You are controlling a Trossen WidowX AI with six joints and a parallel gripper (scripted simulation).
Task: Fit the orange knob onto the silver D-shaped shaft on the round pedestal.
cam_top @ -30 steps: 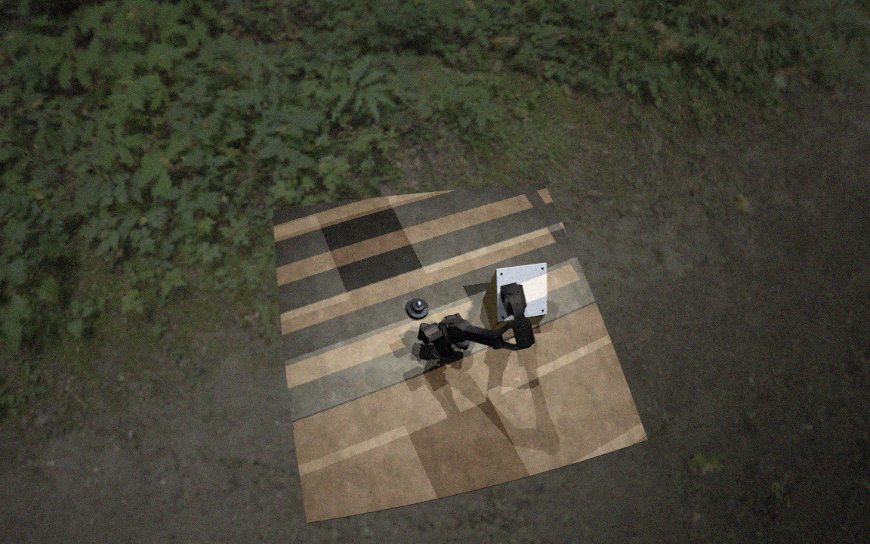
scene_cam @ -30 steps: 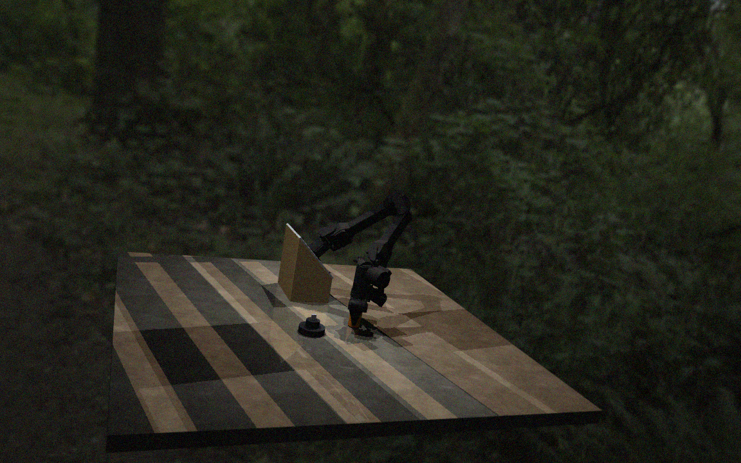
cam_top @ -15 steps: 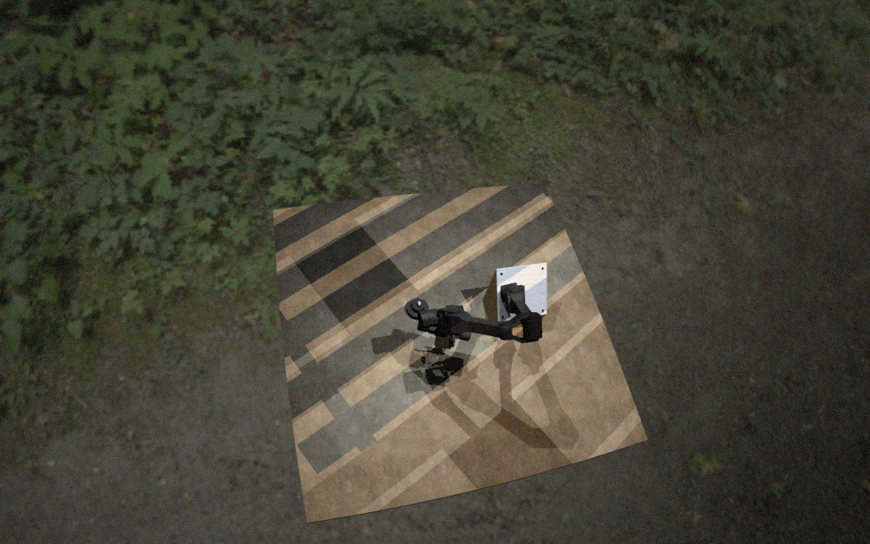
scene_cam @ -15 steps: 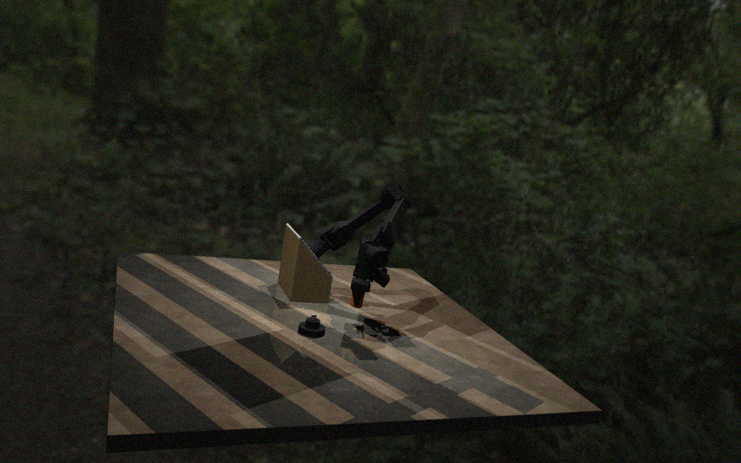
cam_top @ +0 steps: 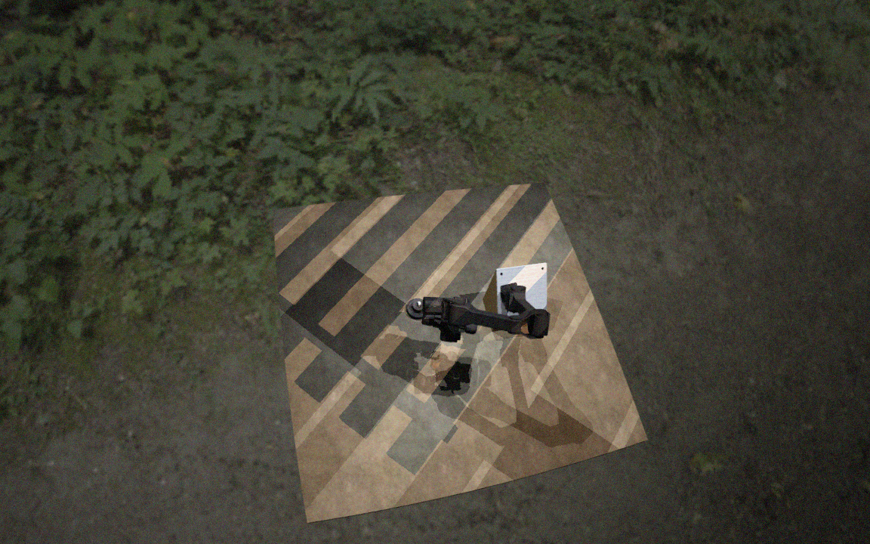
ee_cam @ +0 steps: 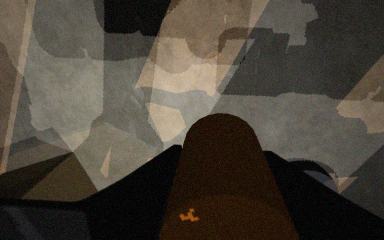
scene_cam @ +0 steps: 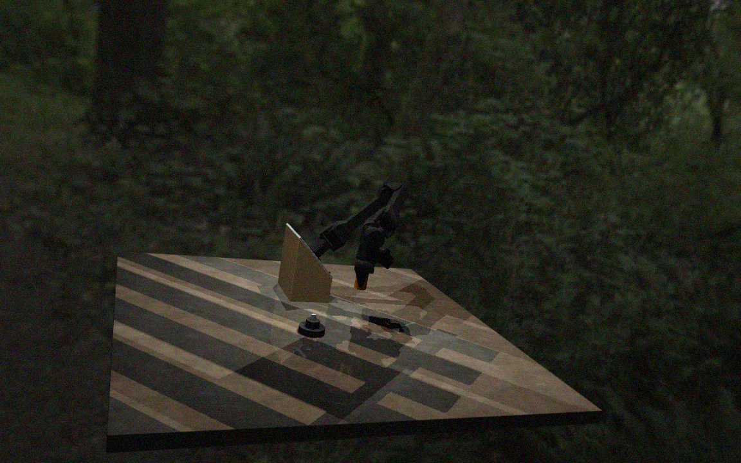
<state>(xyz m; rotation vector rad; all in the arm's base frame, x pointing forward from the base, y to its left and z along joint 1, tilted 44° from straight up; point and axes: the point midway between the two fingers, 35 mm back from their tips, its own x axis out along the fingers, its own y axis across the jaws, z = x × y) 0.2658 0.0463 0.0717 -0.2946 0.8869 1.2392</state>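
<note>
My gripper tip is now 40 mm below the orange knob. From my gripper tip the other things lie so: round dark pedestal 170 mm to the right, 110 mm below, 50 mm ahead.
</note>
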